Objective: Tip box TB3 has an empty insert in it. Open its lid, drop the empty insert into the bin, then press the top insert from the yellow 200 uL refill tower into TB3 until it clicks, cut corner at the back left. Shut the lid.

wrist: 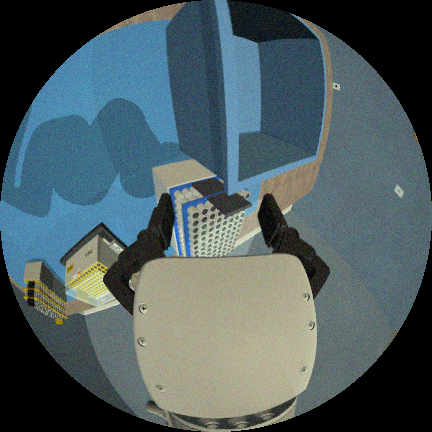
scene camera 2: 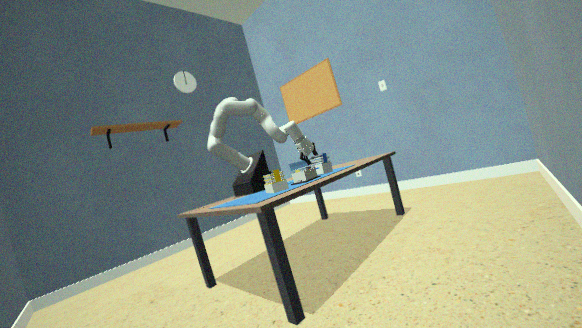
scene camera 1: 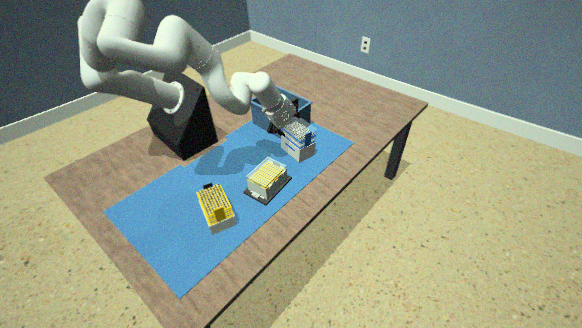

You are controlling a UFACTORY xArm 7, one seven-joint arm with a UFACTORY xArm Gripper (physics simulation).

The gripper (scene camera 1: 289, 125) grips an empty tip insert (scene camera 1: 300, 138). Further things: a blue bin (scene camera 1: 304, 108) and a tip box with yellow tips (scene camera 1: 264, 182).
The empty tip insert shows as well in the wrist view (wrist: 207, 222). The gripper also shows in the wrist view (wrist: 217, 203). The blue bin shows as well in the wrist view (wrist: 248, 96).
